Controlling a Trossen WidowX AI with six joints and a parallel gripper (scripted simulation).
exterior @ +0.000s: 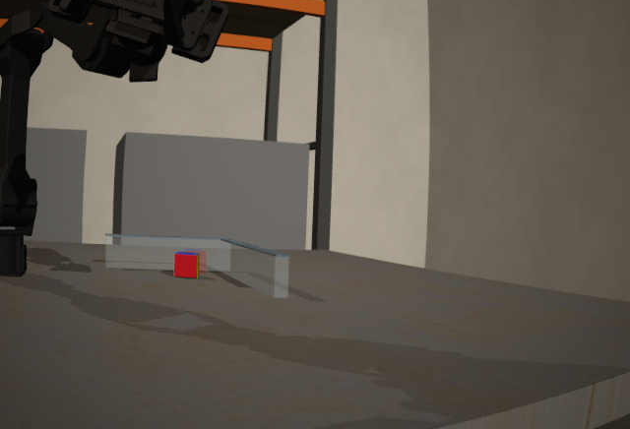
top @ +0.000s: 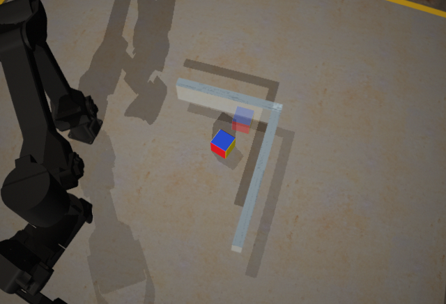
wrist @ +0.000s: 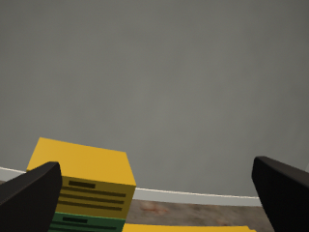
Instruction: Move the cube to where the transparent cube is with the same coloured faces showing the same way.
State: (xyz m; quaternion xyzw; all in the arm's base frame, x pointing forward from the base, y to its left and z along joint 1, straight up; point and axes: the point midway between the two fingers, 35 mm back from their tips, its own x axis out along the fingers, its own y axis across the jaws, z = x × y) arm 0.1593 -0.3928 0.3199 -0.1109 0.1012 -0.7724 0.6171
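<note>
Right now my hand is 51 cm to the right of the transparent cube, 30 cm above it and 18 cm short of it.
</note>
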